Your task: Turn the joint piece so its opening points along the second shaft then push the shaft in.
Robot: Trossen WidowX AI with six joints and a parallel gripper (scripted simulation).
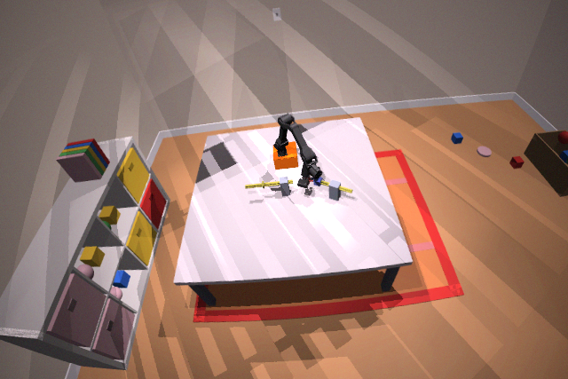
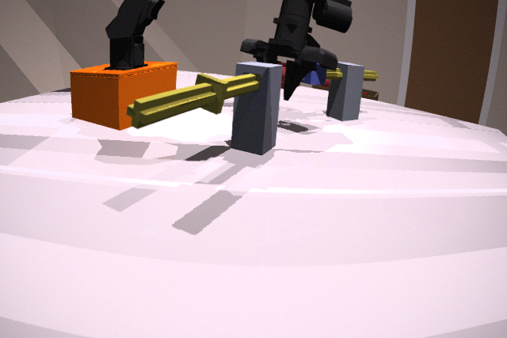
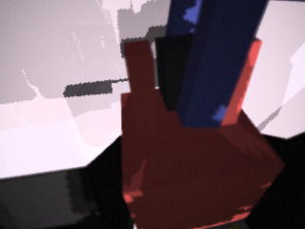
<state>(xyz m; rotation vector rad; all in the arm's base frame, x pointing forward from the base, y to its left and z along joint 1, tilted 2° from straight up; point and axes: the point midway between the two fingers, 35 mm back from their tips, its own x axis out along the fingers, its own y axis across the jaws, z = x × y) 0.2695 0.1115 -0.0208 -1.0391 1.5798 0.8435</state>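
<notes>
My gripper tip is 40 mm below the red joint piece, 20 mm to the right of it and 10 mm short of it.
</notes>
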